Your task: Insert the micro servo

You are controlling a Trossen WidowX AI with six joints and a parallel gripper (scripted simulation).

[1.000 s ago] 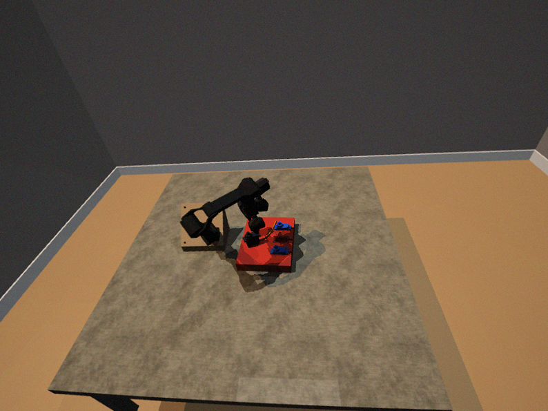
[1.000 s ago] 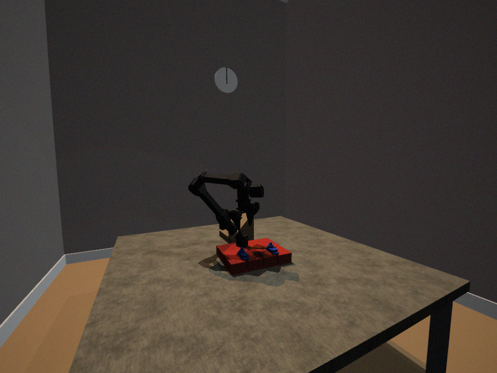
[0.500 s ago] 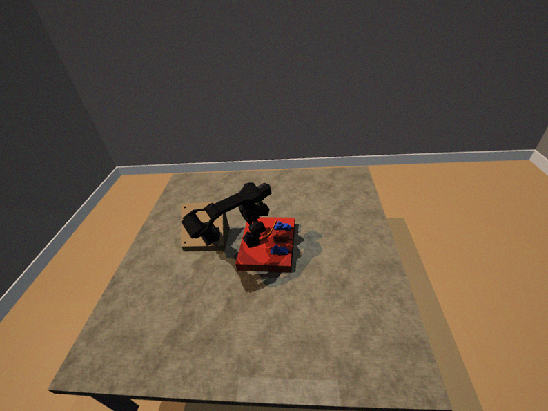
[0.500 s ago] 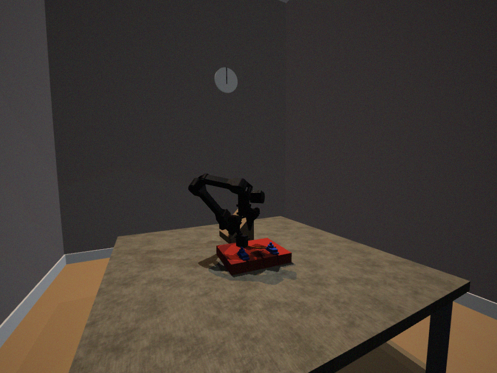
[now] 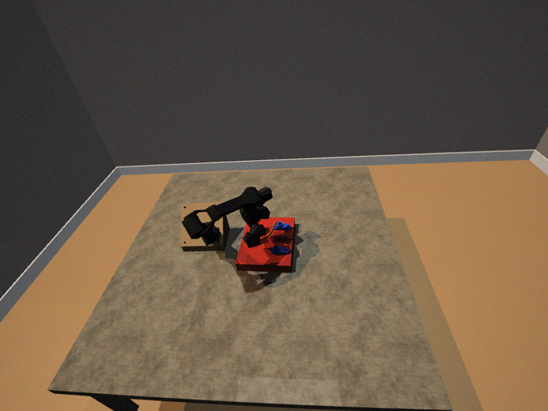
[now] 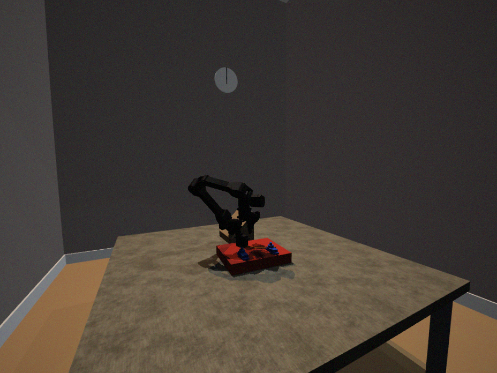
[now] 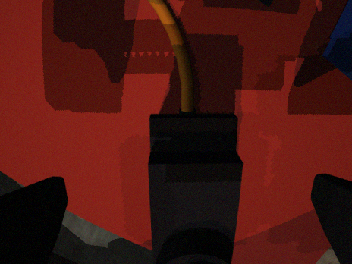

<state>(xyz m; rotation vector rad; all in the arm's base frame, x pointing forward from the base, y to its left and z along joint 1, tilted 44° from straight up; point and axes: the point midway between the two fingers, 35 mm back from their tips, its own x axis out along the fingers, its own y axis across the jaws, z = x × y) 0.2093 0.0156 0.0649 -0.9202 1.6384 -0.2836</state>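
Right now my gripper tip is 10 mm short of the red deck, 20 mm to the right of it and 80 mm above it.
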